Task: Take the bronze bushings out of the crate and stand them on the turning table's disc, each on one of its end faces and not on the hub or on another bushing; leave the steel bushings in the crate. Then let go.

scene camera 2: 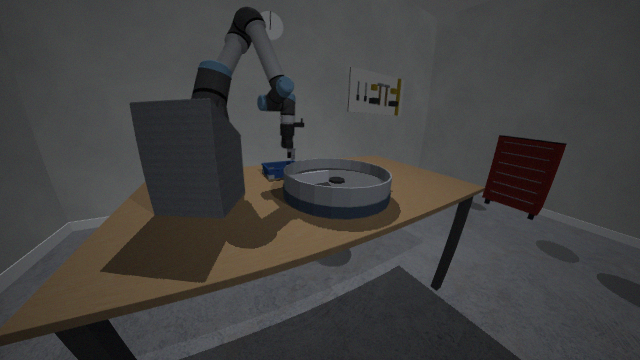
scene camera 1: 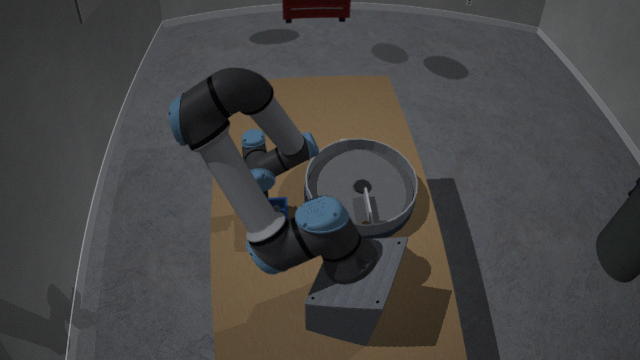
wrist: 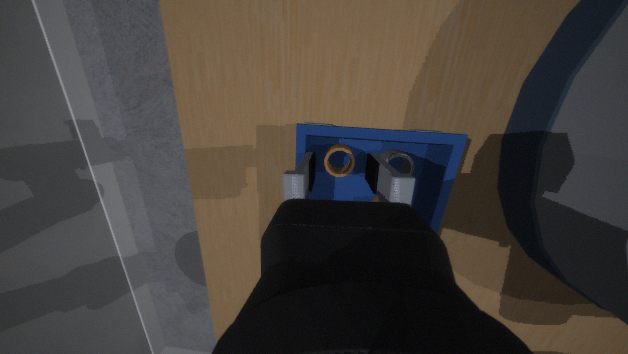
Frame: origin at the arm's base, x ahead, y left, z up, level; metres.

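Seen in the pictures: gripper, between the fingertips: point(scene camera 2: 291, 158) point(wrist: 340, 165); arm's base, origin of its link: point(scene camera 2: 205, 123) point(scene camera 1: 352, 263).
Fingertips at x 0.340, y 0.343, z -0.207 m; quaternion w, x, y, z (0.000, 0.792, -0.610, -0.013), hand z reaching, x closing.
Observation:
Offsets run from my fingertips to a thing's top centre. "spot": to the spot under its first point.
My gripper point(scene camera 2: 291, 154) point(wrist: 340, 165) is open and empty above the blue crate @[dx -0.056, dy -0.044, dz -0.020 m] point(scene camera 1: 281, 200) point(scene camera 2: 274, 172) point(wrist: 382, 134). In the wrist view a bronze bushing @[dx -0.007, dy -0.002, dz -0.039 m] point(wrist: 327, 162) stands in the crate, seen between the fingers and below them. A steel bushing @[dx +0.003, dy -0.062, dz -0.039 m] point(wrist: 412, 164) is partly behind the right finger. A sliver of another bronze bushing @[dx -0.052, dy -0.074, dz -0.039 m] point(wrist: 376, 199) shows at the gripper body's edge. The body hides the crate's near part. A small bronze piece @[dx -0.058, dy -0.386, dz +0.008 m] point(scene camera 1: 366, 223) shows on the turning table's disc @[dx +0.129, dy -0.367, dz -0.009 m] point(scene camera 1: 337, 167) near the rim, beside a pale bar; its pose is unclear.
The turning table's high rim @[spot: dx +0.086, dy -0.560, dz -0.016 m] point(scene camera 1: 411, 200) point(scene camera 2: 337, 193) surrounds the disc, close beside the crate. The dark hub @[dx +0.129, dy -0.367, dz -0.009 m] point(scene camera 1: 362, 186) point(scene camera 2: 336, 180) is at its middle, and the pale bar @[spot: dx +0.022, dy -0.386, dz +0.029 m] point(scene camera 1: 367, 202) runs from near it towards the rim. The grey robot pedestal point(scene camera 1: 345, 295) point(scene camera 2: 180, 160) stands beside the turning table.

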